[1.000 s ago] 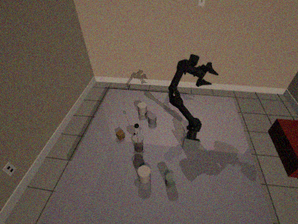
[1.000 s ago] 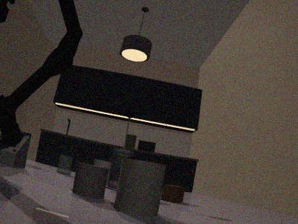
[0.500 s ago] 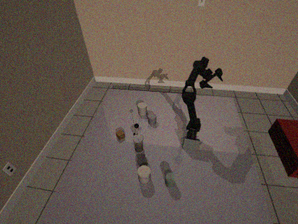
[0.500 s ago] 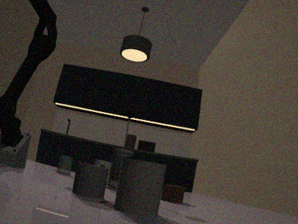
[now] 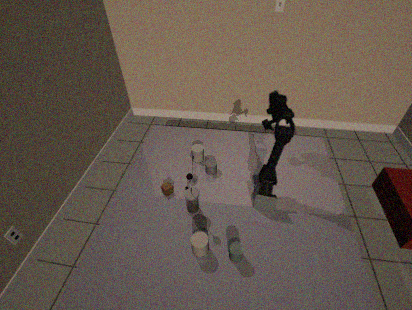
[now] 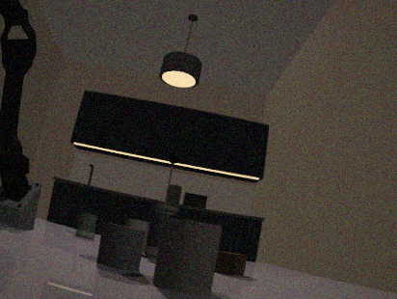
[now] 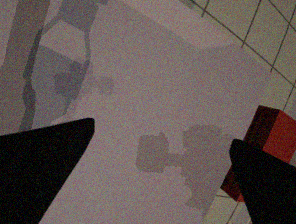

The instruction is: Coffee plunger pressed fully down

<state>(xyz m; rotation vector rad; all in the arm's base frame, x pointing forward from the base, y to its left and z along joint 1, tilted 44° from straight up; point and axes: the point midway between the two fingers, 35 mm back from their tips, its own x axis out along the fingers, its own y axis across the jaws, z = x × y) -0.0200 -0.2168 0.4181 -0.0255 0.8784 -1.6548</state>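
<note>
Right now the coffee press is 58 cm to the left of my gripper tip, 40 cm ahead of it and 7 cm below it. Round my gripper tip: greenish cup (78 cm to the left, 17 cm below, 12 cm ahead).
</note>
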